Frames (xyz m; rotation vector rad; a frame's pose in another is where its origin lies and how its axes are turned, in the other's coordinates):
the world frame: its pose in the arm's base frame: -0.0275 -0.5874 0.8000 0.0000 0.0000 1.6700
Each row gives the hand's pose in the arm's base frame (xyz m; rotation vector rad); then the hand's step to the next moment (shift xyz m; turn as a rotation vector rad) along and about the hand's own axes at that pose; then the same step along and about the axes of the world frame.
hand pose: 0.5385 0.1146 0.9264 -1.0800 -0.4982 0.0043
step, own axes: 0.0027 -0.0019 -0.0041 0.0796 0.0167 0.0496
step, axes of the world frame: -0.0040 -0.0032 0.0011 0.0633 -0.0619 0.0352
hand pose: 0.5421 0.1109 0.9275 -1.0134 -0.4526 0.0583
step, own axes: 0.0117 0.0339 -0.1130 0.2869 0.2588 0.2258
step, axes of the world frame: -0.0755 -0.0531 -0.0744 0.3703 -0.2508 -0.0170
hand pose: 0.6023 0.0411 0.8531 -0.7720 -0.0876 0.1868
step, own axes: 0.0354 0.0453 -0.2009 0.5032 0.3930 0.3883
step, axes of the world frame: -0.1040 -0.0480 -0.1748 0.6007 -0.4444 0.0072
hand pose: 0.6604 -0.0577 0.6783 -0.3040 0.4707 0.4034
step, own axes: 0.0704 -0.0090 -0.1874 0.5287 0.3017 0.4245
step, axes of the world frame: -0.0550 0.0145 -0.1921 0.5347 -0.5129 0.0427
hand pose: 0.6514 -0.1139 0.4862 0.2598 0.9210 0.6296
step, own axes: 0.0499 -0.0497 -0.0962 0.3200 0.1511 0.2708
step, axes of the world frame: -0.0105 0.0371 -0.1128 0.2972 -0.3315 0.0193
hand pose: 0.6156 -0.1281 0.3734 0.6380 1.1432 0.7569
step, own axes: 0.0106 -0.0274 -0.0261 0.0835 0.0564 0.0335
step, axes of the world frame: -0.0045 0.0176 -0.0349 0.0939 -0.0491 0.0073
